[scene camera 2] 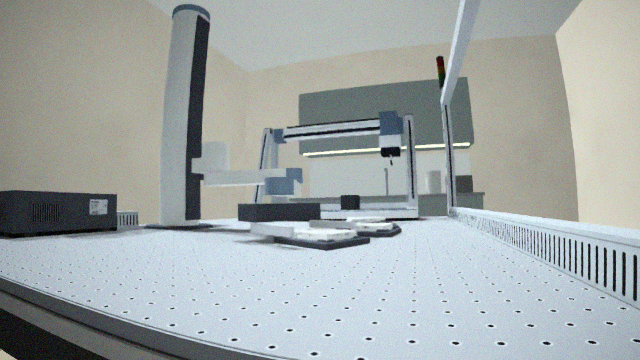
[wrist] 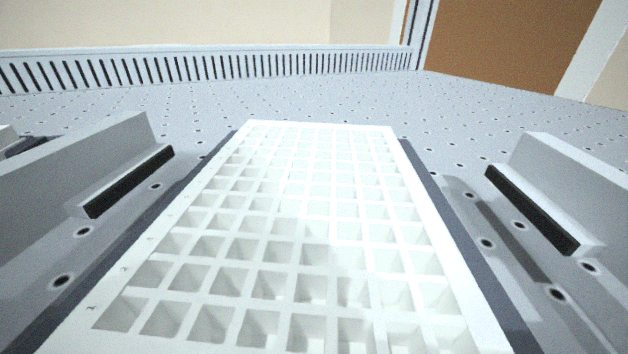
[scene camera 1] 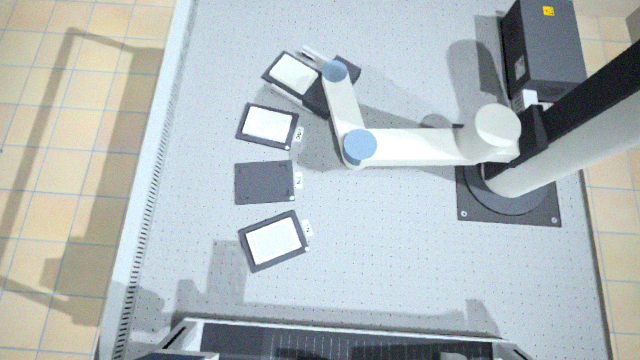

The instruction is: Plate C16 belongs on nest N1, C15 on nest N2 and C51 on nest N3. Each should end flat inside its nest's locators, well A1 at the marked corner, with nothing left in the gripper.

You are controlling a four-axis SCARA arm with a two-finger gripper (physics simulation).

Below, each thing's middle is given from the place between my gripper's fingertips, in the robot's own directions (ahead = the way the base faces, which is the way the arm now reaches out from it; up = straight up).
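Labels:
From my hand: plate C51 (scene camera 1: pixel 262 123), 19 cm to the left of it, 4 cm ahead of it, 1 cm below it. Nest N3 (scene camera 2: pixel 312 244), from my hand: 3 cm below it, 2 cm behind it, 2 cm to the left of it. Dark out nest (scene camera 1: pixel 254 139), from my hand: 19 cm to the left of it, 4 cm ahead of it, 3 cm below it. Plate C15 (scene camera 1: pixel 290 72), from my hand: 2 cm behind it, 2 cm to the left of it, 1 cm below it.

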